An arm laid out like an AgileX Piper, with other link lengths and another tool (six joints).
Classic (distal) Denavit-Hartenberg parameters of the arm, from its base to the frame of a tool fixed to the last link. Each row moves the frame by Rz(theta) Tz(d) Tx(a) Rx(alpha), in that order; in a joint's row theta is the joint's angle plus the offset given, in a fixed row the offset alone. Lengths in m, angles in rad.
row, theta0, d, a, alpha
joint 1, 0, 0.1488, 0, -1.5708
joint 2, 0.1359, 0, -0.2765, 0
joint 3, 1.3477, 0, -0.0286, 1.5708
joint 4, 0, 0.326, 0, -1.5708
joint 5, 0, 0, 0, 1.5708
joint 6, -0.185, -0.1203, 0.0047, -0.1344
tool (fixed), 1.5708, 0.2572, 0, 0
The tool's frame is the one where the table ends.
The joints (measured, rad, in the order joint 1, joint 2, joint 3, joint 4, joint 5, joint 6), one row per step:
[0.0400, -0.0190, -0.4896, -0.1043, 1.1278, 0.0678]
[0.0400, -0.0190, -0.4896, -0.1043, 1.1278, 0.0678]
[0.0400, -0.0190, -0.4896, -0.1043, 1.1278, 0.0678]
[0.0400, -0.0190, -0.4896, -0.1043, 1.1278, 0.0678]
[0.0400, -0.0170, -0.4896, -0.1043, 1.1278, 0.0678]
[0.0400, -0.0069, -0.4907, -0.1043, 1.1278, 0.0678]
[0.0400, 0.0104, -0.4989, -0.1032, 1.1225, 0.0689]
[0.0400, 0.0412, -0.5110, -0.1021, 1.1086, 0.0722]
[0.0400, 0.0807, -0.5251, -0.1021, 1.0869, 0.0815]
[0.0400, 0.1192, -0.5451, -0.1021, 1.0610, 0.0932]
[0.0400, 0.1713, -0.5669, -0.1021, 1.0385, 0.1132]
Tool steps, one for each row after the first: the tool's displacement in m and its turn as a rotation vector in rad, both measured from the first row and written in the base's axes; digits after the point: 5 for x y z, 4 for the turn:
[0.00000, 0.00000, 0.00000, 0.0000, 0.0000, 0.0000]
[0.00000, 0.00000, 0.00000, 0.0000, 0.0000, 0.0000]
[0.00000, 0.00000, 0.00000, 0.0000, 0.0000, 0.0000]
[0.00032, 0.00001, -0.00018, -0.0001, 0.0020, 0.0000]
[0.00180, 0.00007, -0.00072, -0.0004, 0.0110, 0.0000]
[0.00399, 0.00034, 0.00129, 0.0010, 0.0148, 0.0005]
[0.00870, 0.00077, 0.00439, 0.0037, 0.0195, 0.0006]
[0.01555, 0.00126, 0.00820, 0.0104, 0.0227, -0.0023]
[0.02224, 0.00179, 0.01470, 0.0194, 0.0147, -0.0059]
[0.03138, 0.00248, 0.01993, 0.0351, 0.0215, -0.0143]

